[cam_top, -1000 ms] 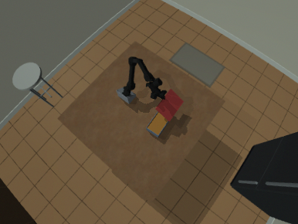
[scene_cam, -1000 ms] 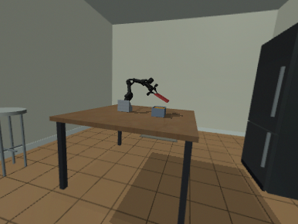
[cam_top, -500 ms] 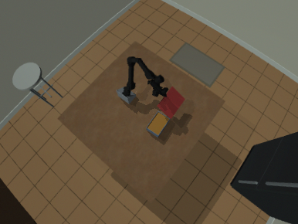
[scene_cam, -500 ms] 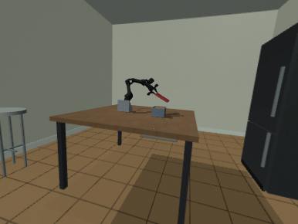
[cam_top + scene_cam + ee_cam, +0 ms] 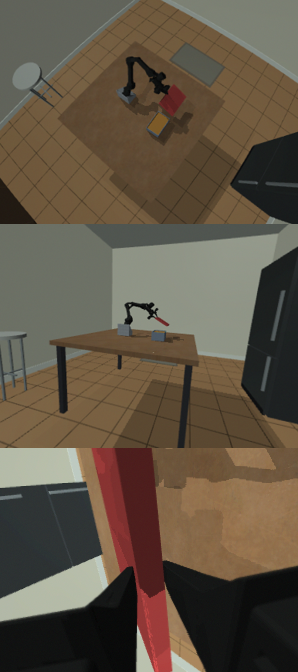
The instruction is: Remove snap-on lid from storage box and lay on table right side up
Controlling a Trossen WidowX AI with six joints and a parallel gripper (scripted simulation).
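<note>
My gripper tip is now 7 cm short of the red lid, 4 cm above it and 1 cm to the right of it. Also, from my gripper tip: storage box 23 cm to the right, 19 cm below, 10 cm ahead.
</note>
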